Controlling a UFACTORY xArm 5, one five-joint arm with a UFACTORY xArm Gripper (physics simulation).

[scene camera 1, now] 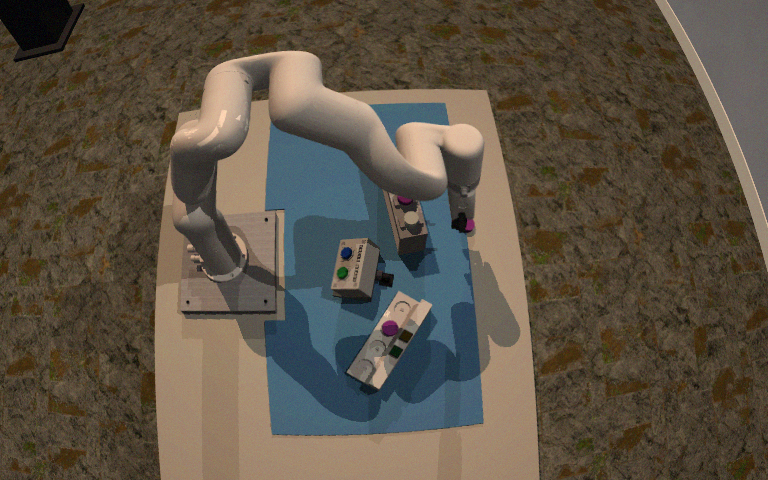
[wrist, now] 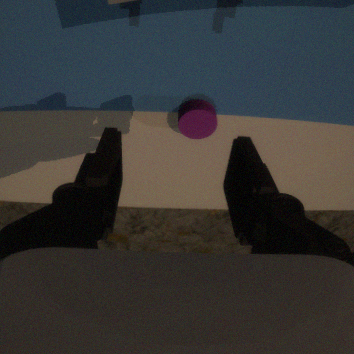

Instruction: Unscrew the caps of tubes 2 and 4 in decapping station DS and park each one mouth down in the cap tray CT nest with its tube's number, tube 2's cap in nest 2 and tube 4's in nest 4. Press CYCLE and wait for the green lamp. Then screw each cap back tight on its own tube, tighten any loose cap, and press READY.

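Frame: origin at the arm's base, x ahead, y left, z up, level; metres.
Seen in the pictures: gripper, fingertip midpoint: [scene camera 1: 457, 214] [wrist: 175, 157]; arm's base, link origin: [scene camera 1: 223, 257].
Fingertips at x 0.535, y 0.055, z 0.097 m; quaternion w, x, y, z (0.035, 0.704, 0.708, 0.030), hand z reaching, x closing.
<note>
Pixels of each thing's top centre, then the offset from my fingertips to it. "spot": a spot on its surface instead. Level surfaces: height alone.
- decapping station, top centre: [scene camera 1: 402, 189] dy +0.068, dx -0.115, dz -0.012 m
- pale tube top, surface height: dz +0.004 m
- cap tray, surface spot: [scene camera 1: 363, 380] spot: dy -0.339, dx -0.207, dz -0.104 m
- control box, top centre: [scene camera 1: 355, 261] dy -0.091, dx -0.218, dz -0.031 m
- blue button, top centre: [scene camera 1: 346, 251] dy -0.065, dx -0.236, dz -0.040 m
- green button, top centre: [scene camera 1: 342, 271] dy -0.109, dx -0.244, dz -0.040 m
- black part, surface spot: [scene camera 1: 386, 279] spot: dy -0.106, dx -0.152, dz -0.105 m
- blue mat, surface height: dz -0.115 m
A magenta cap [scene camera 1: 467, 225] [wrist: 198, 124] lies on the beige table border beside the blue mat. My gripper [scene camera 1: 459, 222] [wrist: 175, 157] is open and empty close above it; in the wrist view the cap shows beyond the fingertips, right of the middle of the gap. The decapping station [scene camera 1: 411, 243] is partly hidden by the arm; a magenta cap [scene camera 1: 404, 199] and a pale tube top [scene camera 1: 411, 217] show on it. The cap tray [scene camera 1: 363, 380] has a magenta cap [scene camera 1: 389, 328] in one inner nest; its nest numbers cannot be read.
The control box [scene camera 1: 355, 268] has a blue button [scene camera 1: 346, 253] and a green button [scene camera 1: 342, 272], with a black part [scene camera 1: 386, 279] at its right. It stands between the robot base plate [scene camera 1: 257, 294] and the station. The cap tray is nearer the front on the blue mat [scene camera 1: 305, 407].
</note>
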